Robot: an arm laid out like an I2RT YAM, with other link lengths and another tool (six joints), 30 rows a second.
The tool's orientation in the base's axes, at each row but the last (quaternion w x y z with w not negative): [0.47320 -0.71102 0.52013 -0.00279]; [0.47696 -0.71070 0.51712 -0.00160]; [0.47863 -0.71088 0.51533 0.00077]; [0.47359 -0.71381 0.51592 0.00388]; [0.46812 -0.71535 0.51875 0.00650]
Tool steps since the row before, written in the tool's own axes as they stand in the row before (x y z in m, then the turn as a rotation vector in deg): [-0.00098 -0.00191 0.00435 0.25 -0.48 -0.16]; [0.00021 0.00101 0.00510 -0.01 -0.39 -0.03]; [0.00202 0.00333 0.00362 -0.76 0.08 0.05]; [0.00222 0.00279 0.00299 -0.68 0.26 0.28]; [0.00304 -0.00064 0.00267 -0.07 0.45 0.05]
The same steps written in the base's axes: [0.00312 0.00366 -0.00063 0.39 -0.29 0.29]; [0.00188 0.00328 -0.00357 0.27 -0.01 0.29]; [0.00029 0.00095 -0.00522 -0.39 0.59 0.29]; [0.00042 0.00035 -0.00462 -0.38 0.68 0.01]; [0.00315 -0.00042 -0.00258 -0.35 0.07 -0.29]
